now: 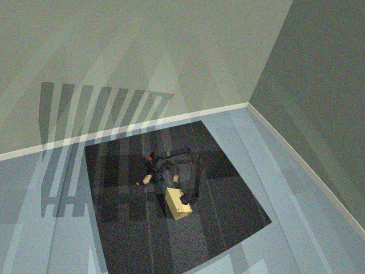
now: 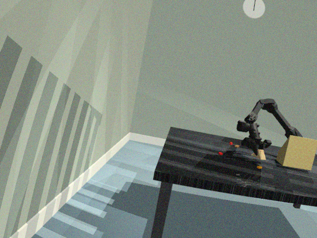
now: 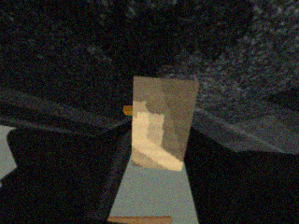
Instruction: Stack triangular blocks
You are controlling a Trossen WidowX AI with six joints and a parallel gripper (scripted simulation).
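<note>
Now: the orange piece 90 mm to the left of my gripper tip and 50 mm below it. Also, from my gripper tip: triangular block 10 mm above.
</note>
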